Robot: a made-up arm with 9 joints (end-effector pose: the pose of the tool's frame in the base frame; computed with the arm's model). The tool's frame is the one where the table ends.
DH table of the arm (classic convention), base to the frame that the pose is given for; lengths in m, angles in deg. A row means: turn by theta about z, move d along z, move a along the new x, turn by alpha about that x. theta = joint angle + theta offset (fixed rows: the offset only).
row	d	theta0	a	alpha
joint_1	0.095	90	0.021	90
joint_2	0.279	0	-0.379	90
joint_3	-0.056	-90	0.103	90
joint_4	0.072	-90	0.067	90
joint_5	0.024	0	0.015	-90
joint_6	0.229	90	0.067	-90
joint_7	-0.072	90	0.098	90
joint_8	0.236	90	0.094	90
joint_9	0.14	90	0.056	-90
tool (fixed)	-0.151	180	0	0
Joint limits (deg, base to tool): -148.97..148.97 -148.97..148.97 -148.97..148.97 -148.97..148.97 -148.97..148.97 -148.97..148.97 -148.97..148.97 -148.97..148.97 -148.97..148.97
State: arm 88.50 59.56 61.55 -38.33 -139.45 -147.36 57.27 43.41 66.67
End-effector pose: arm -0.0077 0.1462 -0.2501 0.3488 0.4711 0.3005 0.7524
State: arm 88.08 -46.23 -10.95 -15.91 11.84 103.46 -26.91 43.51 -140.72
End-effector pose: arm 0.4358 0.2510 0.3766 0.7361 -0.4519 0.5003 -0.0608
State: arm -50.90 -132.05 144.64 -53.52 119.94 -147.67 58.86 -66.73 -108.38
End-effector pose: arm 0.5301 0.0056 0.3669 0.3867 -0.1468 -0.8058 -0.4237
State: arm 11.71 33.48 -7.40 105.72 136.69 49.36 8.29 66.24 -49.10
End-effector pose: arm 0.0861 -0.0621 0.0577 0.1131 0.8248 -0.5009 -0.2365
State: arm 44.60 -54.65 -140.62 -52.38 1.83 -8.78 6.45 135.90 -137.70
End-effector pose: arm 0.3496 0.4495 0.3969 0.7122 -0.3809 -0.5194 -0.2792
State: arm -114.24 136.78 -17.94 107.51 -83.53 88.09 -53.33 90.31 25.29
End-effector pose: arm 0.7733 -0.0092 -0.4832 0.3455 0.0326 -0.7893 0.5066
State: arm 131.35 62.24 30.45 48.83 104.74 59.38 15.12 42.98 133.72
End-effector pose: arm 0.0367 0.0966 0.0598 0.3155 -0.2708 -0.8071 -0.4192
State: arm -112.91 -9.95 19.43 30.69 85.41 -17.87 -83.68 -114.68 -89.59
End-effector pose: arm -0.7005 0.2715 0.0432 0.2501 0.6804 -0.6782 -0.1200
